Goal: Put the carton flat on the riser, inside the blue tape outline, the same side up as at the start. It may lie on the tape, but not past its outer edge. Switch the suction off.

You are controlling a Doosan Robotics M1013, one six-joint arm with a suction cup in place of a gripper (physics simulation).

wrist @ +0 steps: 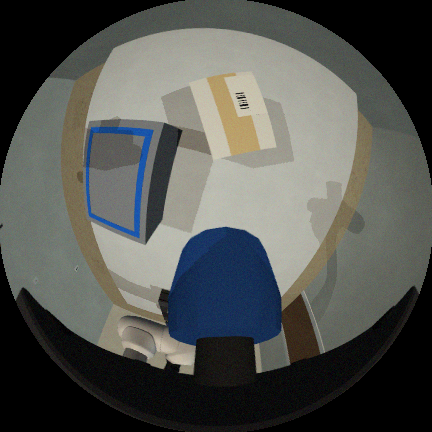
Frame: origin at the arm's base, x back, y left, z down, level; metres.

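Seen in the pictures: hand, its tool point: [223,262].
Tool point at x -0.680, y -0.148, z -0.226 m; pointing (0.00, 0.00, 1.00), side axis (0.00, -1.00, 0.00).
Observation:
Pixels of each thing's middle, then the offset from my tool point to it. "*": a spot on its surface instead. Level surfaces: height alone.
- carton, middle of its body: [230,116] dx -0.111, dy -0.020, dz +0.240 m
- grey riser, middle of its body: [124,174] dx -0.005, dy +0.221, dz +0.237 m
- blue tape outline, a spot on its surface: [143,180] * dx +0.002, dy +0.132, dz +0.177 m
- pale table, height of its surface: dz +0.297 m
The carton [205,107] lies on the table in the upper middle of the wrist view, apart from the riser and to its right. Its pale face, with a tan band and a white barcode label, is up. The grey riser [162,180] stands at the left, with a dark side towards the carton. The blue tape outline [143,180] runs around its top, and no carton is inside it. My gripper [225,285], a blue suction cup, shows at the lower middle with nothing held on it. It is above the table, nearer the lower edge than the carton. The cup's contact face is hidden.
The pale table [260,200] has tan borders at left and right. Shadows fall beside the carton, on the riser and at the right. A white rounded machine part [137,335] and a small dark block [163,301] show at the lower left. A brown panel [301,332] is at the lower right.

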